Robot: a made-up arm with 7 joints.
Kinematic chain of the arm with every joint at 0, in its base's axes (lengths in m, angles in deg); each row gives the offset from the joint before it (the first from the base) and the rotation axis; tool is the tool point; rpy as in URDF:
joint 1: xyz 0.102 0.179 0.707 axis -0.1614 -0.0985 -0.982
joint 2: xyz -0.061 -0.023 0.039 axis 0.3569 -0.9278 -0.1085
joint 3: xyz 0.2 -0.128 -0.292 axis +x
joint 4: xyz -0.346 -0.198 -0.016 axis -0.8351 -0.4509 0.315
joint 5: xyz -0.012 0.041 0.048 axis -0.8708 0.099 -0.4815
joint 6: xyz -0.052 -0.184 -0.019 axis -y
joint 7: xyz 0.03 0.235 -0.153 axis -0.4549 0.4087 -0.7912
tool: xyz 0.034 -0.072 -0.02 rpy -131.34 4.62 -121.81
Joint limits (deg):
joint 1: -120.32..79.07
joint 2: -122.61..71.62
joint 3: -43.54..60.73
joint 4: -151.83..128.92
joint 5: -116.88..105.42
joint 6: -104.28..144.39
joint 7: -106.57..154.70
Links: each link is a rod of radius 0.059 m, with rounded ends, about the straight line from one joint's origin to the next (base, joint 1, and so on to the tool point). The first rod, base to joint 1, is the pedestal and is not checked.
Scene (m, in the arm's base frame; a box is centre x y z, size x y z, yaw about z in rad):
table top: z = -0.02
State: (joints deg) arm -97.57 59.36 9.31 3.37 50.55 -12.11 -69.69
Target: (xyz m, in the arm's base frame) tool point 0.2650 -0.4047 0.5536
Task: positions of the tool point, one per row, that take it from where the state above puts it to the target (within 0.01 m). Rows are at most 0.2 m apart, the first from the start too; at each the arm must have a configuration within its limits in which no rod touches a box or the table.
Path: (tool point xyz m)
1: 0.2415 0.3373 0.1577
2: 0.3151 0.1583 0.1436
3: 0.3529 -0.0265 0.1848
4: 0.3526 -0.1939 0.2754
5: 0.3195 -0.3244 0.4035
6: 0.2650 -0.4047 0.5536

